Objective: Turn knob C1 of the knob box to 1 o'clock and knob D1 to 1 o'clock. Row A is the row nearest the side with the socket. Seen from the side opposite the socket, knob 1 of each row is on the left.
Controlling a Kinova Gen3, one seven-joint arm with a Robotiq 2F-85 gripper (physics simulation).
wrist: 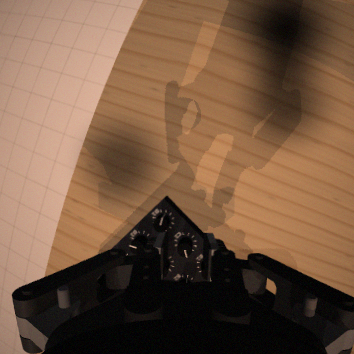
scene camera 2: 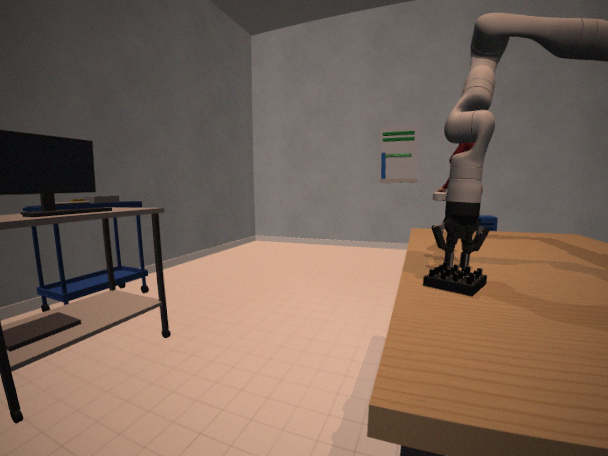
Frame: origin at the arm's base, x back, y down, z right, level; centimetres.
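Where they show: gripper, fingertip midpoint: (wrist: 185, 243) (scene camera 2: 455, 268).
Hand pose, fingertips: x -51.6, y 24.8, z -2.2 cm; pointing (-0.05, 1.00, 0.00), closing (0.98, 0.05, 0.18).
Note:
Things, the pixels of their centre, and the offset from my fingertips. Level surfaces: height alone.
- black knob box at the middle of its body: (wrist: 163, 280) (scene camera 2: 455, 277) dx -1.1, dy +1.1, dz -4.3 cm
- third knob at the middle of its body: (wrist: 184, 246) dx +0.0, dy -0.1, dz -0.2 cm
- wooden table at its surface level: dy +3.0 cm
The black knob box (scene camera 2: 454, 286) (wrist: 167, 206) lies on the wooden table near its left edge. In the wrist view its corner points up: one knob (wrist: 162, 221) sits at the corner with its white line nearly upright, another knob (wrist: 141, 244) is lower left with its line to the left, and a third knob (wrist: 185, 244) has its line pointing down in the picture. Their labels are too small to read surely. My gripper (scene camera 2: 457, 266) (wrist: 185, 243) is open and points down at the box, its fingertips apart on either side of the third knob. The lower knobs are largely hidden by the gripper.
The wooden table (scene camera 2: 500, 360) has its left edge close to the box. A person in red is mostly hidden behind the arm (scene camera 2: 466, 170). A desk (scene camera 2: 135, 212) with a monitor (scene camera 2: 45, 162) and a blue cart (scene camera 2: 95, 282) stand at the left, across the floor.

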